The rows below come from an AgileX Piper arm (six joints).
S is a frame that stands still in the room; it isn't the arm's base.
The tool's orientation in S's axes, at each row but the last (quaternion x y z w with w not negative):
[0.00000 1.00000 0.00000 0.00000]
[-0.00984 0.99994 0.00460 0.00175]
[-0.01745 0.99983 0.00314 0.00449]
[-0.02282 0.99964 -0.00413 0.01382]
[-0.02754 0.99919 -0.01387 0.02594]
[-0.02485 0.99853 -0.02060 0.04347]
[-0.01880 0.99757 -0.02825 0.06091]
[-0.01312 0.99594 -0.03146 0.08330]
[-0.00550 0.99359 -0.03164 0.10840]
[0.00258 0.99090 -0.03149 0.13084]
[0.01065 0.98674 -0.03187 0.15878]
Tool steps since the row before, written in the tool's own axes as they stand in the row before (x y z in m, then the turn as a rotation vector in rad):
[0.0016 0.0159 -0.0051 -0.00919 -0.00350 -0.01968]
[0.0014 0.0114 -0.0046 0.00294 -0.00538 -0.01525]
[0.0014 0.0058 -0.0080 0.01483 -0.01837 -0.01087]
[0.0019 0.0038 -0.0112 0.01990 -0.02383 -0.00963]
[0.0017 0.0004 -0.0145 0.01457 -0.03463 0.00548]
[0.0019 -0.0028 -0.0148 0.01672 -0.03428 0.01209]
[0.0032 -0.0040 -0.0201 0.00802 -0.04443 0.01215]
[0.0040 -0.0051 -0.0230 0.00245 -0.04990 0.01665]
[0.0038 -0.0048 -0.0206 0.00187 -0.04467 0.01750]
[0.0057 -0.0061 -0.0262 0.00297 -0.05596 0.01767]
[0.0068 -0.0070 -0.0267 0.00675 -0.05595 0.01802]
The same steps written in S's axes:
[-0.0016 0.0159 0.0051 0.00919 -0.00350 0.01968]
[-0.0016 0.0113 0.0047 -0.00289 -0.00558 0.01519]
[-0.0017 0.0057 0.0080 -0.01428 -0.01895 0.01062]
[-0.0024 0.0038 0.0111 -0.01906 -0.02464 0.00929]
[-0.0025 0.0007 0.0144 -0.01236 -0.03552 -0.00521]
[-0.0031 -0.0023 0.0147 -0.01393 -0.03554 -0.01198]
[-0.0055 -0.0030 0.0198 -0.00495 -0.04531 -0.01040]
[-0.0077 -0.0038 0.0223 0.00140 -0.05087 -0.01355]
[-0.0081 -0.0036 0.0196 0.00213 -0.04569 -0.01459]
[-0.0124 -0.0045 0.0241 0.00096 -0.05697 -0.01435]
[-0.0150 -0.0051 0.0236 -0.00252 -0.05694 -0.01586]

